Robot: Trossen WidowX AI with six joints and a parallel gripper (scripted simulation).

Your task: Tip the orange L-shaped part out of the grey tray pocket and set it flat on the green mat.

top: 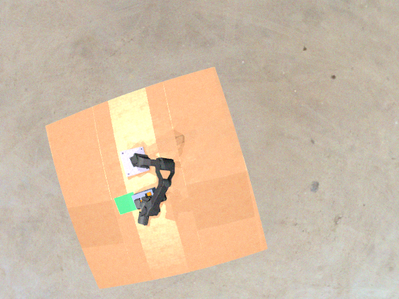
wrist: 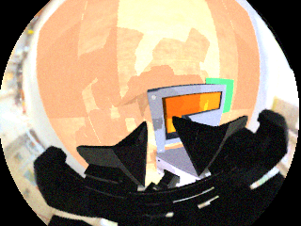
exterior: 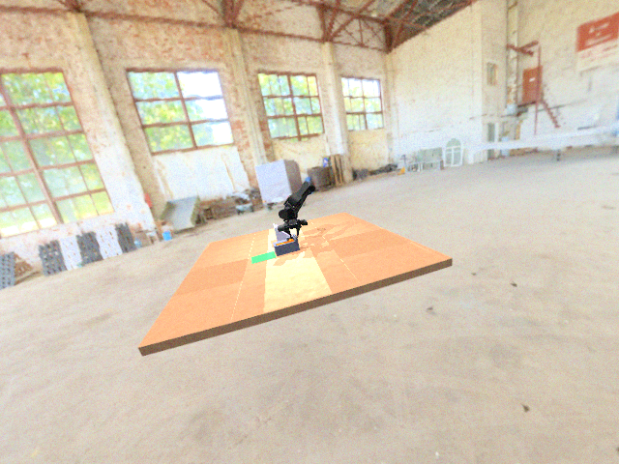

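The orange L-shaped part is 50 mm to the right of my gripper tip and 20 mm below it. Also, from my gripper tip: green mat (10 mm behind, 220 mm to the right, 90 mm below).
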